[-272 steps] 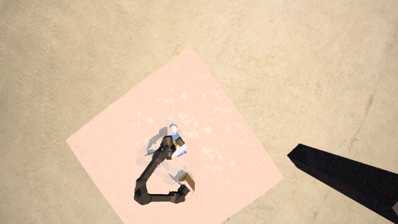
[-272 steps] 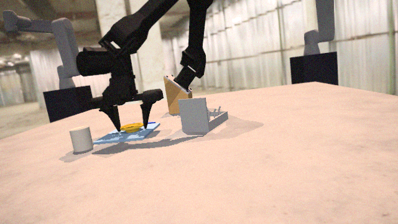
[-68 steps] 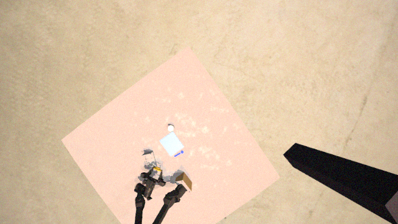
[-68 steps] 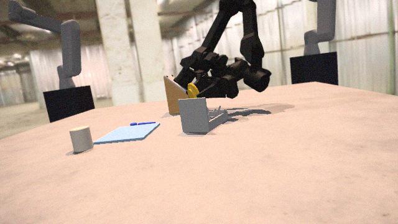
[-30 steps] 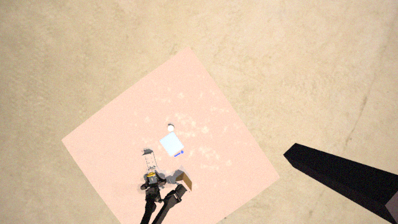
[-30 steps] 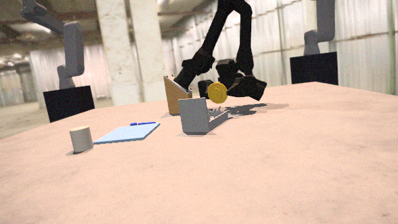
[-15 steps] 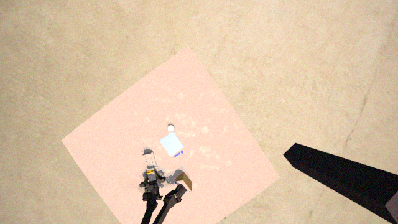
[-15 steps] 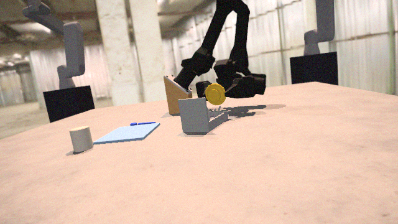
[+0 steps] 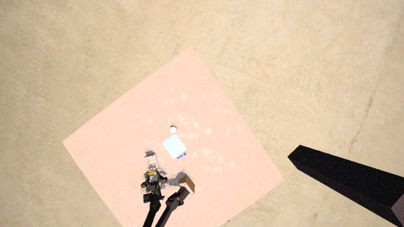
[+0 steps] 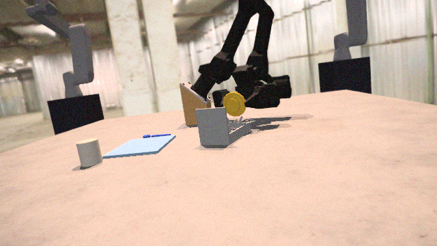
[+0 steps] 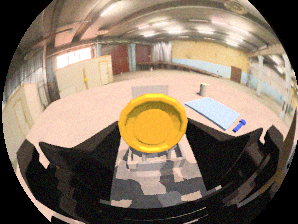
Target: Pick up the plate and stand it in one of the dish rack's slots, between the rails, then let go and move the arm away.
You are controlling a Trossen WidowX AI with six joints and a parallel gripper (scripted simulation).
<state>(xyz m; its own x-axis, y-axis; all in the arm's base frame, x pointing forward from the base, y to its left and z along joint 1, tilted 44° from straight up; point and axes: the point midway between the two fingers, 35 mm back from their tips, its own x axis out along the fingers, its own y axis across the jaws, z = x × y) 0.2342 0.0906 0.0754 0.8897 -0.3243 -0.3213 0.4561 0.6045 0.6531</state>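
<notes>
The grey dish rack is 40 mm ahead of my gripper tip, 20 mm to the right of it and 40 mm below it. From my gripper tip the other things lie so: light blue mat 20 mm ahead, 230 mm to the right, 70 mm below; yellow plate 10 mm behind; blue spoon 70 mm behind, 230 mm to the right, 60 mm below.
</notes>
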